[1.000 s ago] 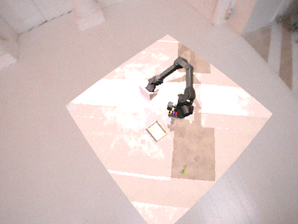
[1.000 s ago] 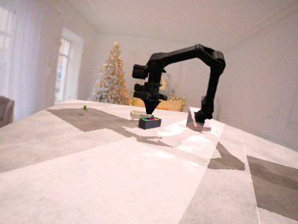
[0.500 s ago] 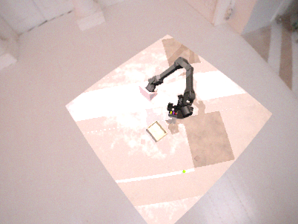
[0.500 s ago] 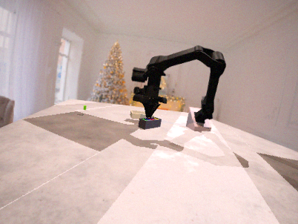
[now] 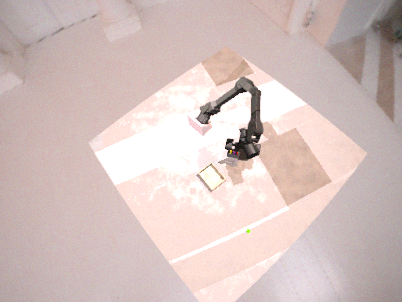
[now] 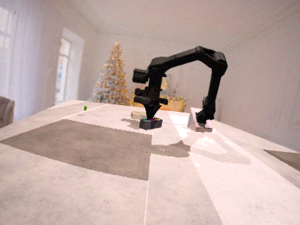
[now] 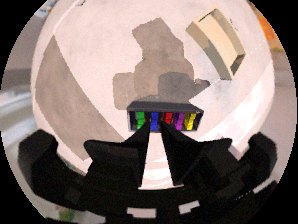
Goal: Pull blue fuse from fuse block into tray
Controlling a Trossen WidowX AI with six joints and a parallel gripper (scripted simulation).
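Now: gripper tip 20 mm above the blue fuse. The rest, counted from my gripper tip: tray: 210 mm to the right, 40 mm below, 20 mm behind.
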